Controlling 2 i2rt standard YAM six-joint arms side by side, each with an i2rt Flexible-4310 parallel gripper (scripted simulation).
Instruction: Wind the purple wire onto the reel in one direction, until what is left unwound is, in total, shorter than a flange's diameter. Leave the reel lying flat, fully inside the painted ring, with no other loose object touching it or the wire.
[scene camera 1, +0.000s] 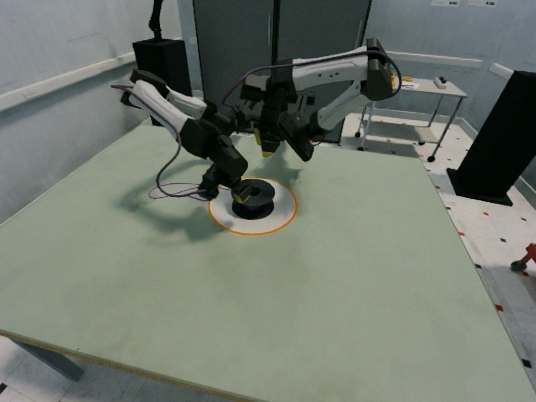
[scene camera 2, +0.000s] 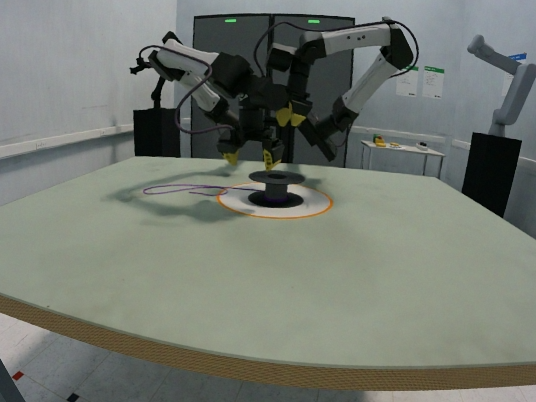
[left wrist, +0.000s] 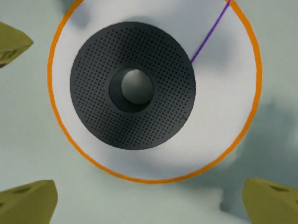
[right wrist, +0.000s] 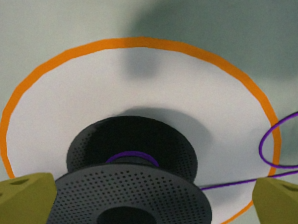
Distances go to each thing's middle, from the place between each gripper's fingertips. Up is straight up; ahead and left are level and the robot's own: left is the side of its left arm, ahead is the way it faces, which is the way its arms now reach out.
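I see that the black reel (scene camera 2: 276, 182) is 8 cm below my right hand (scene camera 2: 250, 168), and that it is also 10 cm behind that hand and 5 cm to the left of it.
The black reel is 18 cm below my left hand (scene camera 1: 261, 151), 5 cm ahead of it and 1 cm to the right of it.
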